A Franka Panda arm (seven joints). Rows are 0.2 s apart.
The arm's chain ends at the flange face. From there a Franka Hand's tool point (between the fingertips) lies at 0.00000 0.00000 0.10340 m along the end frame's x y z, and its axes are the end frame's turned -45 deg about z.
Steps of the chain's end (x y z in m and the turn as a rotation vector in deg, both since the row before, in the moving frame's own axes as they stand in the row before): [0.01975, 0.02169, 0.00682, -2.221, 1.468, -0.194]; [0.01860, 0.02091, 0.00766, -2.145, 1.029, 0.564]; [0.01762, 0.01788, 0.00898, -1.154, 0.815, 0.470]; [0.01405, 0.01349, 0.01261, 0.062, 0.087, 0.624]
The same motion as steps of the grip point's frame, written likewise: [-0.00232, 0.03401, 0.00671, -2.609, -0.532, -0.194]; [-0.00308, 0.03198, 0.00757, -2.244, -0.789, 0.564]; [-0.00063, 0.02761, 0.00895, -1.392, -0.240, 0.470]; [0.00059, 0.01951, 0.01261, -0.018, 0.105, 0.624]
